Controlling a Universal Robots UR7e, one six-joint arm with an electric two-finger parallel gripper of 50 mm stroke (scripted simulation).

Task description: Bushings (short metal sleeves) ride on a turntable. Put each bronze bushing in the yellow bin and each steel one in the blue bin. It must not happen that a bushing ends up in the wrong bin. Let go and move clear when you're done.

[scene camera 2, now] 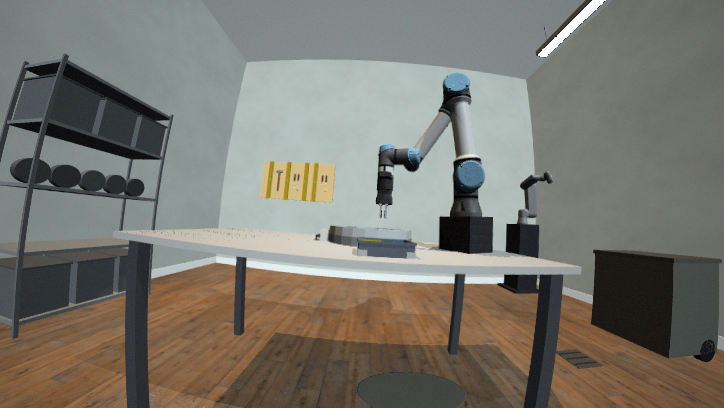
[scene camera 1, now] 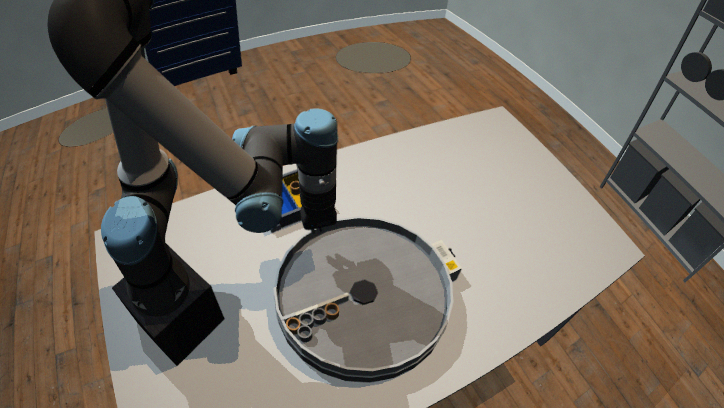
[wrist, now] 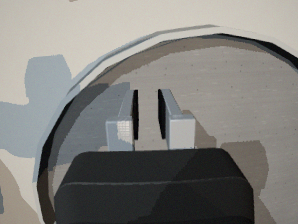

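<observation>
A round grey turntable is visible to me, and so is a low tray. I can see my gripper too, and the wrist view shows it as well.
</observation>
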